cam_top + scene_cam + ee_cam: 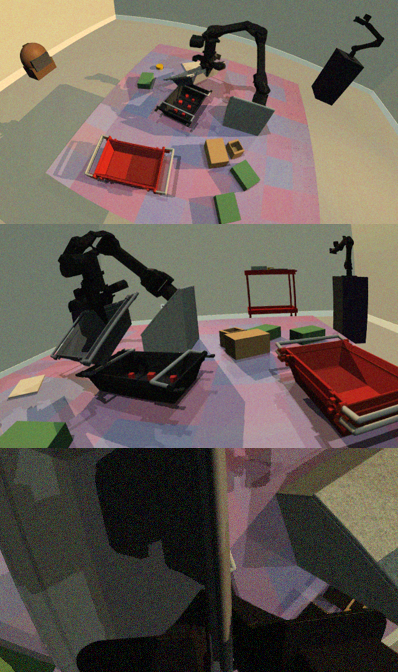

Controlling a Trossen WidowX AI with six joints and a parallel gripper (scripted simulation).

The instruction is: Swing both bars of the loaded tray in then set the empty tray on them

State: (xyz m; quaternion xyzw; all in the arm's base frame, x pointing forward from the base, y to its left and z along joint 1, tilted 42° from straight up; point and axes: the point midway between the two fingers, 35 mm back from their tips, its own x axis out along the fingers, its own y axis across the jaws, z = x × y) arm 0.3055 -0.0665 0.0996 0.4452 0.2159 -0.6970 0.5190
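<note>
Now: gripper tip 70 mm short of the grey tray and 30 mm to the left of it. Round my gripper tip: cream tile 160 mm ahead, 280 mm to the right, 150 mm below.
</note>
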